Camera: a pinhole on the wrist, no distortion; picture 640 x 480 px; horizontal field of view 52.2 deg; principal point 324.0 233.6 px. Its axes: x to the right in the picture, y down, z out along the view. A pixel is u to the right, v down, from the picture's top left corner.
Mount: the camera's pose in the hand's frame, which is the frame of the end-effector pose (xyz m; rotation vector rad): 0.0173 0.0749 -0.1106 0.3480 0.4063 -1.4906
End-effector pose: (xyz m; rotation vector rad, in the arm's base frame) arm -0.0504 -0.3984 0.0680 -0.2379 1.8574 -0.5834
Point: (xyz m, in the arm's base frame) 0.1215 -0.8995 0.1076
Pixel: 616 309
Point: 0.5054 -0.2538 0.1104
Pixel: outside the picture
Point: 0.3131 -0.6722 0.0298
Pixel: 292 206
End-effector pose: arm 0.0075 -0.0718 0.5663 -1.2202 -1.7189 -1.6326
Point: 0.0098 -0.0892 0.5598
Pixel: 437 40
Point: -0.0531 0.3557 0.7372
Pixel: outside the picture
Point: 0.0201 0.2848 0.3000
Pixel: 296 32
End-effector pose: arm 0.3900 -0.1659 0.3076 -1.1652 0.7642 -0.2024
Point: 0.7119 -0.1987 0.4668
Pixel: 515 450
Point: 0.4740 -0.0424 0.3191
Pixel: 134 146
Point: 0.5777 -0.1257 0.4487
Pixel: 449 268
